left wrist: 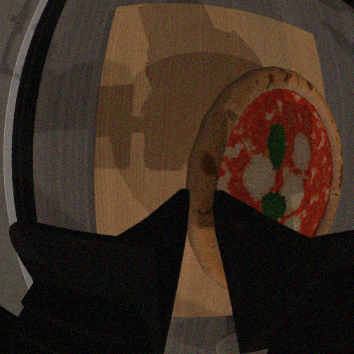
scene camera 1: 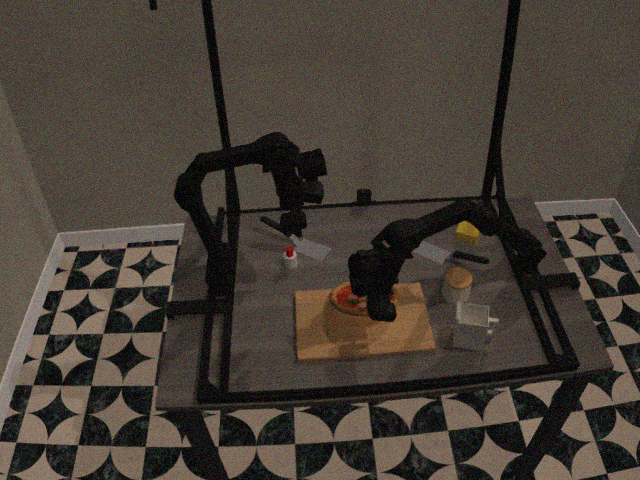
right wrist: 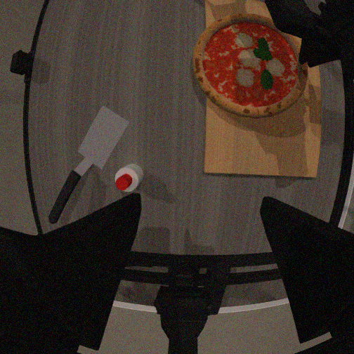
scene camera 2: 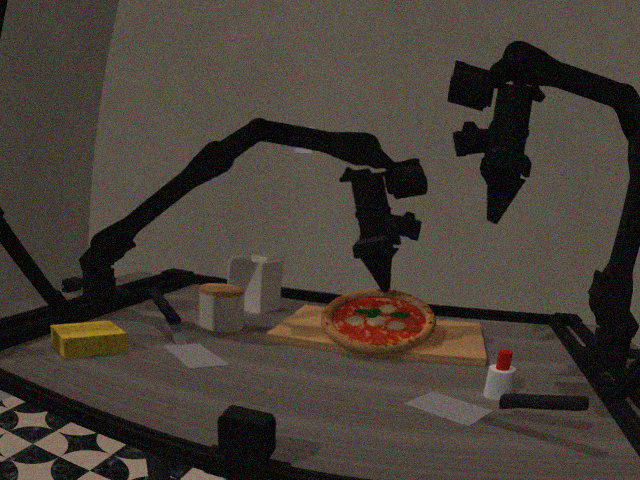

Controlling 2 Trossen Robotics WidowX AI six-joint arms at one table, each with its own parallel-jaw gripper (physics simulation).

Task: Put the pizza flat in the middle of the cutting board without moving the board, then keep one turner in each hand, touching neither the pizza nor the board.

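A cutting board [scene camera 1: 323,333] is visible, likewise in scene camera 2 [scene camera 2: 453,342] and the left wrist view [left wrist: 161,73]. Pizza [scene camera 2: 369,321]: visible also in scene camera 1 [scene camera 1: 341,297], the left wrist view [left wrist: 269,139] and the right wrist view [right wrist: 244,64]. A turner [scene camera 1: 309,248] is present. My left gripper [scene camera 2: 386,291] appears also in scene camera 1 [scene camera 1: 368,311], the left wrist view [left wrist: 200,197] and the right wrist view [right wrist: 304,63]. My right gripper [scene camera 2: 491,221] is visible.
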